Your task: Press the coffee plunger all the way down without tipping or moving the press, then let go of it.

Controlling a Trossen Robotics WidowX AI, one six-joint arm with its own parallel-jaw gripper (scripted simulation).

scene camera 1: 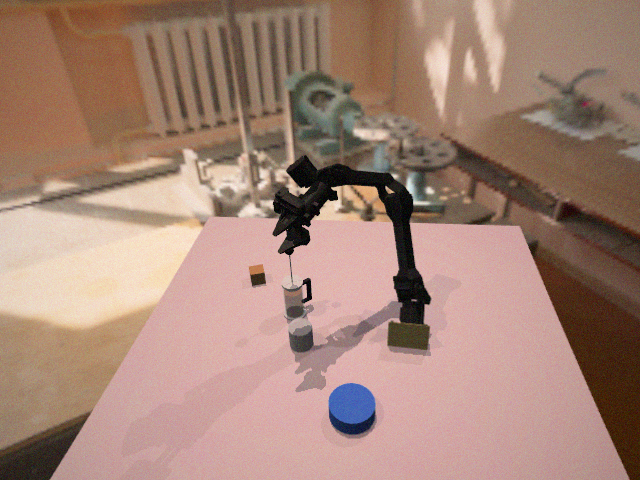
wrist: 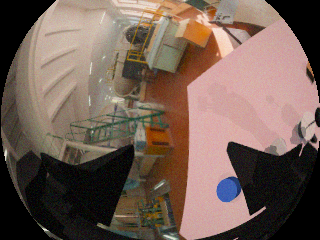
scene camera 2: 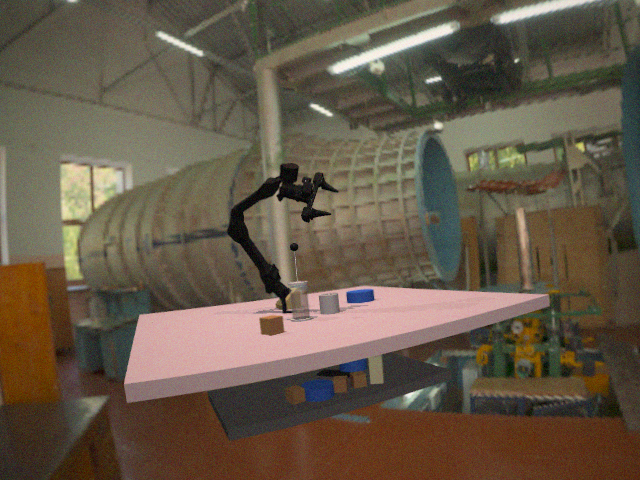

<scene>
My gripper is open, holding nothing. Further things: a glass coffee press and a grey cylinder.
My gripper is seen too in the wrist view and in scene camera 2.
</scene>
